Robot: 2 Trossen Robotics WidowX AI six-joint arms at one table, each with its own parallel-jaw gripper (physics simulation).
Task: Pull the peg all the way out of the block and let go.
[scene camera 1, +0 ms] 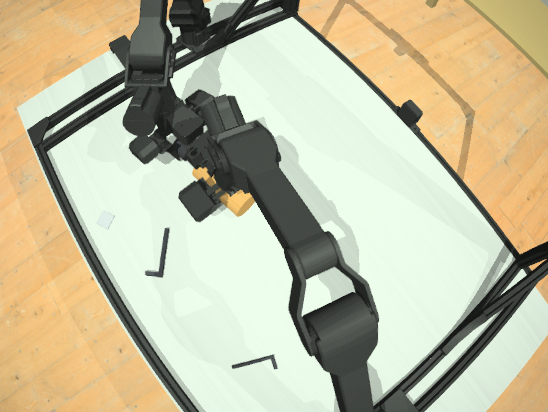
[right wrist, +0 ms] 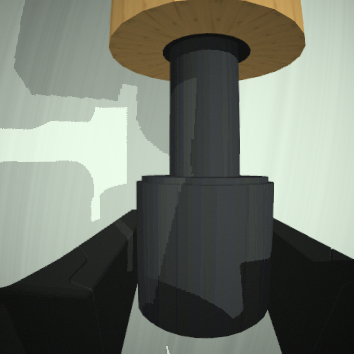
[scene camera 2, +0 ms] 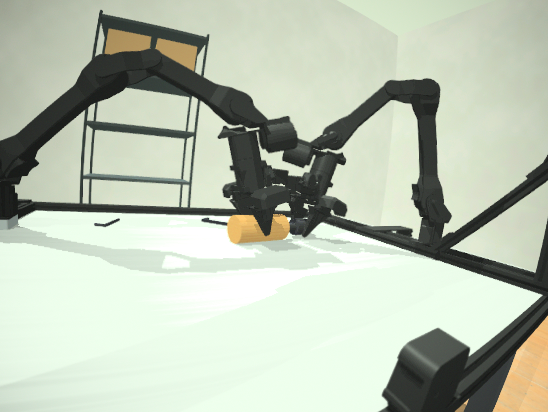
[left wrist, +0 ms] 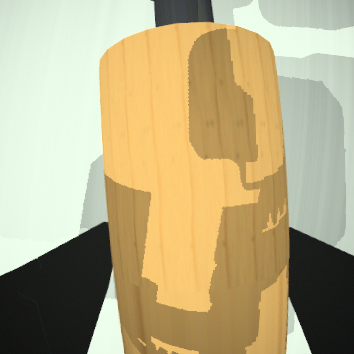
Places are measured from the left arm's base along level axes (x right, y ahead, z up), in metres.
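Where they show: left gripper, between the fingertips: (scene camera 2: pixel 259 231) (left wrist: pixel 197 237); right gripper, between the fingertips: (scene camera 1: pixel 186 153) (right wrist: pixel 196 222) (scene camera 2: pixel 297 234); right arm's base, origin of its link: (scene camera 1: pixel 193 38) (scene camera 2: pixel 428 243).
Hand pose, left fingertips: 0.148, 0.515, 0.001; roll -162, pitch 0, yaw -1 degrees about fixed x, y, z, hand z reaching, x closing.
Things, the pixels of their top centre, and the offset from my left fingertips, as dx, dy, dz. "spot": a spot on its surface instead.
- orange wooden block, centre of its top: (left wrist: pixel 213 284) (scene camera 1: pixel 223 178) (scene camera 2: pixel 260 215) +0.000, -0.003, +0.036
- dark peg, centre of its top: (right wrist: pixel 215 75) (scene camera 2: pixel 286 218) -0.007, +0.071, +0.027
- pale square, a spot on its surface: (scene camera 1: pixel 105 220) spot: -0.228, +0.106, -0.017
The orange wooden block (scene camera 1: pixel 241 202) (scene camera 2: pixel 245 229) (left wrist: pixel 170 150) (right wrist: pixel 145 52), a cylinder, lies on its side on the table. The dark peg (scene camera 2: pixel 297 226) (left wrist: pixel 184 12) (right wrist: pixel 205 115) sticks out of the hole in its end; its thick head is outside and its thinner shaft enters the hole. My left gripper (scene camera 2: pixel 267 226) (left wrist: pixel 197 237) is shut on the block, one finger against each side. My right gripper (right wrist: pixel 196 222) is shut on the peg's head, close by the block's end. In scene camera 1 the arms hide the peg and the right fingers.
Two dark L-shaped pieces (scene camera 1: pixel 163 252) (scene camera 1: pixel 257 362) and a pale square (scene camera 1: pixel 105 220) lie on the table. A black frame (scene camera 1: pixel 95 260) runs around the table. The two wrists are very close together. A shelf unit (scene camera 2: pixel 140 130) stands behind.
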